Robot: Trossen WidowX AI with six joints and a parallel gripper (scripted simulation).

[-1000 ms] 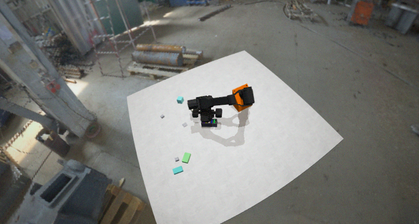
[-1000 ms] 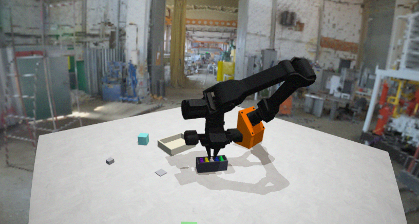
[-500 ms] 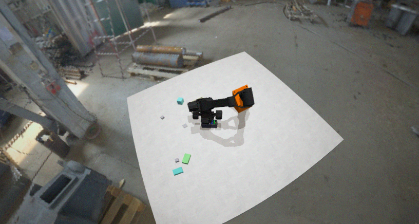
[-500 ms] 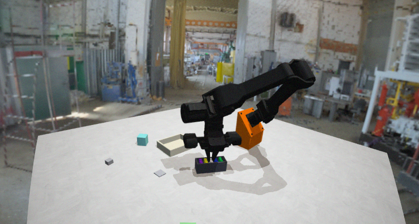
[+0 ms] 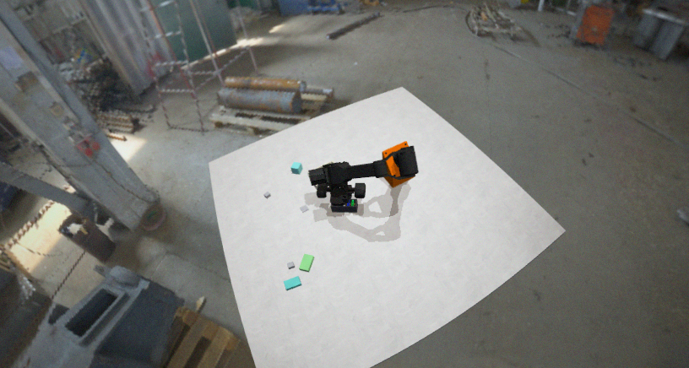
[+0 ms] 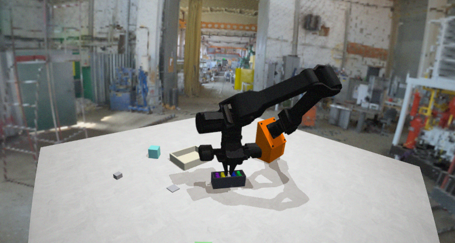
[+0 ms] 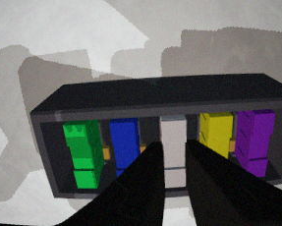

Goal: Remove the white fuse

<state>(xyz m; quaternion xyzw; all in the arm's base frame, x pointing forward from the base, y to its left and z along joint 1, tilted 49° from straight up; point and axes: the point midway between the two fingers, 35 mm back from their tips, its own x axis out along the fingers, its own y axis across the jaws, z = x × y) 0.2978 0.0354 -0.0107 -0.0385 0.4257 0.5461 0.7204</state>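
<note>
Now: gripper tip 10 mm to the left of the yellow fuse, 10 mm short of it and 10 mm above it. Also, from my gripper tip: white fuse 10 mm below; purple fuse 30 mm ahead, 20 mm to the right, 10 mm below; blue fuse 10 mm to the left, 10 mm below, 10 mm behind.
</note>
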